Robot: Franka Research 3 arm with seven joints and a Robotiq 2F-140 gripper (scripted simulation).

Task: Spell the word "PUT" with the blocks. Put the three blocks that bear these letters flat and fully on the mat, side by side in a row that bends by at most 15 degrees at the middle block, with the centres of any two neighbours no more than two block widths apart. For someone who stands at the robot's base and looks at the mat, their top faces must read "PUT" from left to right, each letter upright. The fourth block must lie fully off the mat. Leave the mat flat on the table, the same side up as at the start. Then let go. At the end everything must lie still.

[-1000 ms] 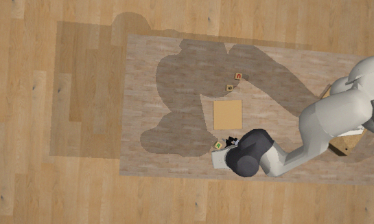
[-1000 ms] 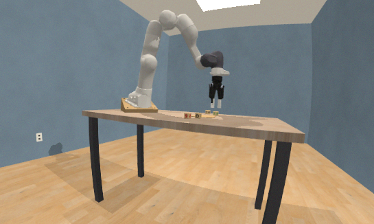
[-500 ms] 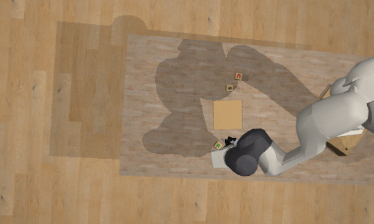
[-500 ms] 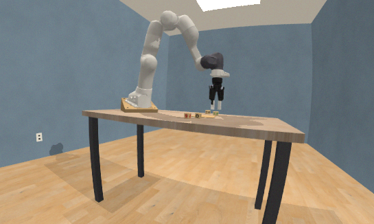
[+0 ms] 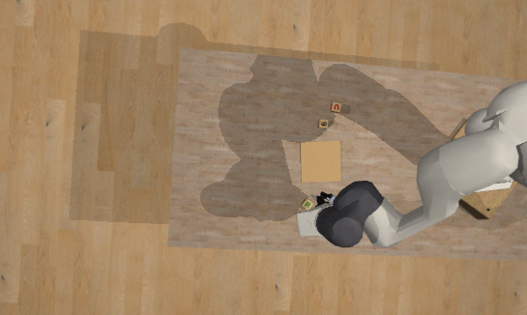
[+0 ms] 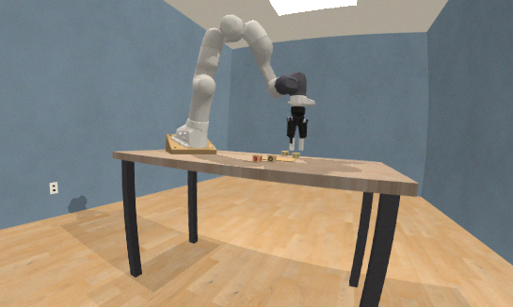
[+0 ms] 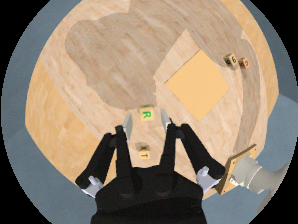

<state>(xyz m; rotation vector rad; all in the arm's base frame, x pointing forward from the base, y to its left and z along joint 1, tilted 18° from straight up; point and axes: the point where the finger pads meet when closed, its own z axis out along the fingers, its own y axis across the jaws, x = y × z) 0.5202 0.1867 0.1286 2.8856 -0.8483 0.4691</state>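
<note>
Now: hand 6 cm above the green P block. The rest, counted from my hand: T block: 8 cm to the left, 8 cm behind, 6 cm below; block marked 6: 28 cm to the right, 6 cm below, 4 cm behind; tan mat: 15 cm to the right, 7 cm below, 4 cm behind.
</note>
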